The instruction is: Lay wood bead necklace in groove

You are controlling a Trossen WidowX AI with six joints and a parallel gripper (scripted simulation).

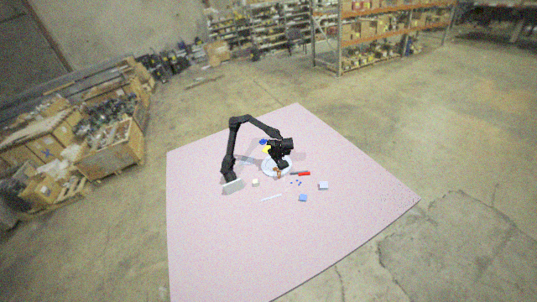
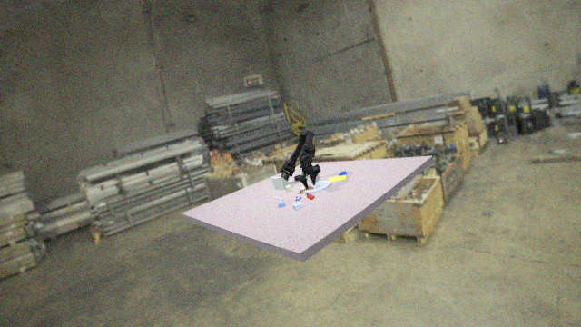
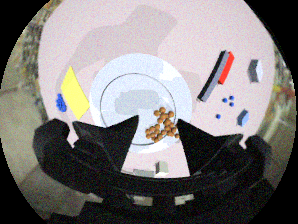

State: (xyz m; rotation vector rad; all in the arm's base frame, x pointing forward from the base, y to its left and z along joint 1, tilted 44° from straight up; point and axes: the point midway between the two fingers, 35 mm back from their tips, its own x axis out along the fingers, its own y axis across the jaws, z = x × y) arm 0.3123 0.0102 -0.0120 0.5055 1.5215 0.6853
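The red-handled tool lies 11 cm ahead of my gripper tip, 10 cm to the right of it and 2 cm below it. The rest, counted from my gripper tip: white stick (18 cm to the right, 12 cm behind, 2 cm below); cream cube (18 cm behind, 5 cm to the right); yellow sheet (22 cm to the left, 2 cm below, 1 cm ahead).
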